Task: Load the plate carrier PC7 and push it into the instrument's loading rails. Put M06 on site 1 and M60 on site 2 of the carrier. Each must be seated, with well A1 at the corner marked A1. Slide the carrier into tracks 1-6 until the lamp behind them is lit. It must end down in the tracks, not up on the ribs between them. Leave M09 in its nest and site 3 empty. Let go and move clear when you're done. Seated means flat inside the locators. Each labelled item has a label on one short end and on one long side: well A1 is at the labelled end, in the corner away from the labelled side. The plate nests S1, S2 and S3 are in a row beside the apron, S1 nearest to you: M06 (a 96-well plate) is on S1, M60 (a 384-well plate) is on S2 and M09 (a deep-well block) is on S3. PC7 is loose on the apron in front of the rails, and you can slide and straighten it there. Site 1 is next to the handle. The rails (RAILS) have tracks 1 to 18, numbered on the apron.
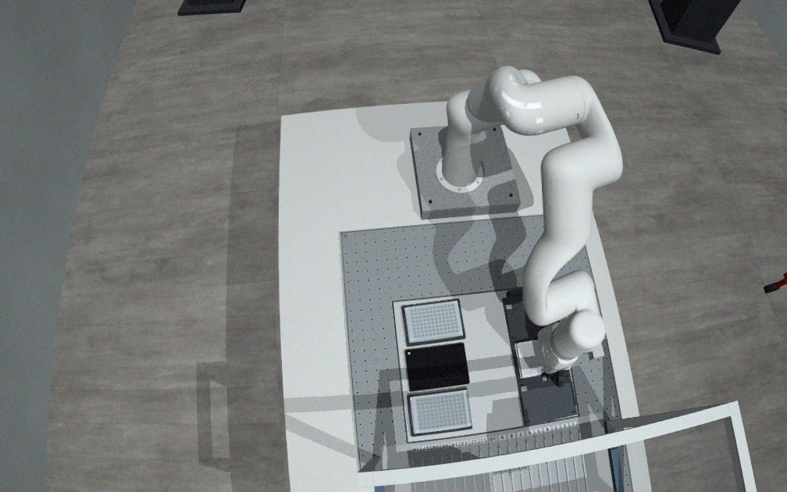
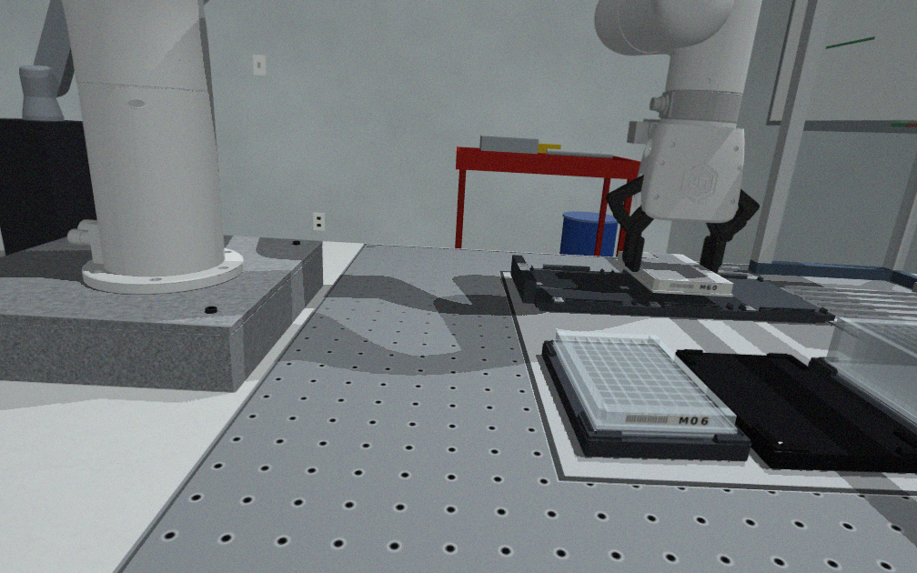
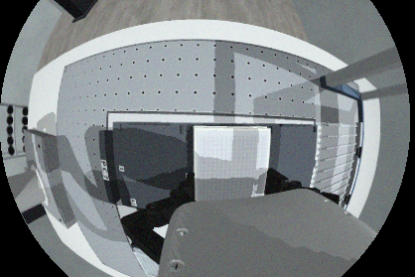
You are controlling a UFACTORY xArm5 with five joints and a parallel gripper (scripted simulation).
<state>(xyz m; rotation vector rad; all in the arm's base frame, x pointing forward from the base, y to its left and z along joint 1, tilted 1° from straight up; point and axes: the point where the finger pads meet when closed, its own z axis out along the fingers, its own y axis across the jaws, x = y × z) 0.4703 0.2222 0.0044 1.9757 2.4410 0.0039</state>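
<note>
Right now my hand is 3 cm above the plate carrier PC7 and 1 cm past it. Round my hand: plate nest S1 (27 cm to the right, 7 cm behind, 4 cm below); plate M06 (27 cm to the right, 7 cm behind, 3 cm below); plate nest S2 (25 cm to the right, 4 cm below, 3 cm ahead).
</note>
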